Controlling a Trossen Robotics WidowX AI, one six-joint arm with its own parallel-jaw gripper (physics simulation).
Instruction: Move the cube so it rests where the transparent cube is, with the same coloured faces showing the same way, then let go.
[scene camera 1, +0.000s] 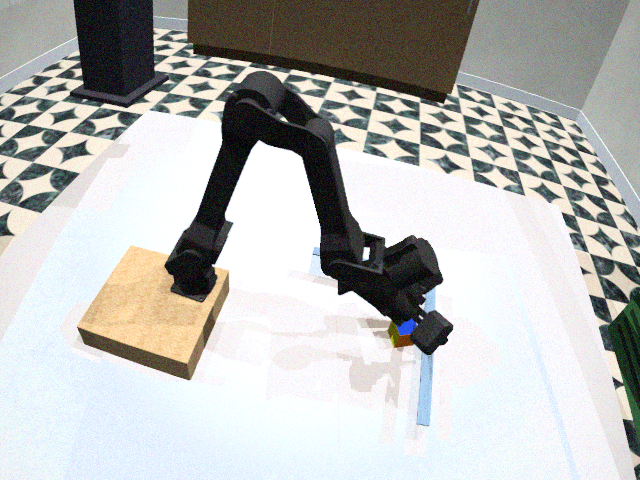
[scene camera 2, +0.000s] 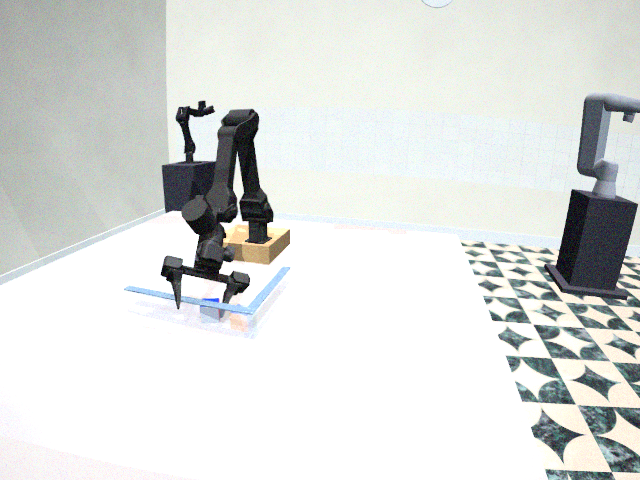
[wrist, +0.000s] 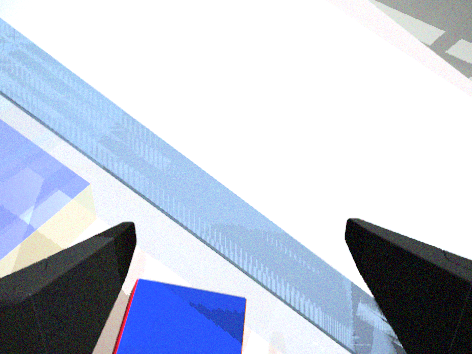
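Seen in the pictures: gripper, fingertip midpoint: (scene camera 2: 200, 313) (wrist: 242, 229); arm's base at its link origin: (scene camera 1: 194, 284) (scene camera 2: 258, 240).
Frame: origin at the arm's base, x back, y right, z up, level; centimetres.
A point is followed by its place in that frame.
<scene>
The solid cube (scene camera 1: 401, 338) @[x -36.7, y -4.6, z -2.7 cm] (scene camera 2: 209, 311) (wrist: 185, 320) @[x -37.7, y -7.6, z -1.7 cm] stands on the table, with a blue top and yellow and orange sides in scene camera 1; a thin red side shows in the wrist view. My gripper (scene camera 2: 202, 305) @[x -41.6, y -7.8, z -1.8 cm] (wrist: 242, 229) @[x -41.6, y -7.8, z -1.8 cm] is open, with its fingers wide apart on either side of the cube. The cube is nearer the left finger in the wrist view, with a gap to the right one. The transparent cube (scene camera 2: 239, 322) (wrist: 35, 195) stands a little apart, beyond the left finger in the wrist view, with a pale blue top and pale yellow side. It does not show in scene camera 1.
A clear low wall with a blue top edge (scene camera 1: 424, 392) @[x -41.5, y 7.0, z 0.3 cm] (scene camera 2: 271, 286) @[x -28.4, y -17.8, z 0.3 cm] (wrist: 165, 170) @[x -40.3, y -11.3, z 0.3 cm] forms a corner close beside both cubes and runs diagonally past the fingers in the wrist view. The arm's wooden base block (scene camera 1: 149, 304) @[x 5.0, y 7.1, z -0.2 cm] (scene camera 2: 253, 253) @[x -4.7, y -0.7, z -2.6 cm] stands farther back on the table.
</scene>
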